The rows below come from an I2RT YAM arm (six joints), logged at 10 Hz.
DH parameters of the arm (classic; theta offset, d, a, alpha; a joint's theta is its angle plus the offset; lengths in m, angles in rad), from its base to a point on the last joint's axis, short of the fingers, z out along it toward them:
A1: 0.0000 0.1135 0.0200 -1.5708
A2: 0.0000 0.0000 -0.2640 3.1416
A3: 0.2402 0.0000 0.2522 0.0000
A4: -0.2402 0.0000 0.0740 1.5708
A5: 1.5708 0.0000 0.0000 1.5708
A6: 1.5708 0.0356 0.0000 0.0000
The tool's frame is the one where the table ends.
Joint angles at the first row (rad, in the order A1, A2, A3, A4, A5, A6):
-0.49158 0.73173 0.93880 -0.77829 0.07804 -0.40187
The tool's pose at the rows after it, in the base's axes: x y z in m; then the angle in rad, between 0 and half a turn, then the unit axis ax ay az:
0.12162, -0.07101, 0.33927, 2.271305, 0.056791, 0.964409, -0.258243
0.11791, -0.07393, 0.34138, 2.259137, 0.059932, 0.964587, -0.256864
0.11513, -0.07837, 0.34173, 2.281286, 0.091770, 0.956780, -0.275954
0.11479, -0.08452, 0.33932, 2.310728, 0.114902, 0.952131, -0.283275
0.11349, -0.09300, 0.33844, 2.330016, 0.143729, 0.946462, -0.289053
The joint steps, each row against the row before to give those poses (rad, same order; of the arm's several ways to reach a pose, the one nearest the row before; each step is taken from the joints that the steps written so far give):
-0.02673 -0.01180 -0.00612 0.00060 -0.03784 -0.02093
-0.04168 -0.00594 0.00480 -0.00130 -0.04004 -0.01319
-0.02671 0.00083 0.00134 0.00008 0.04269 0.01666
-0.03300 0.01409 -0.00219 -0.00027 0.01711 0.00707
-0.05242 0.01732 0.00218 0.00632 -0.00071 0.00953

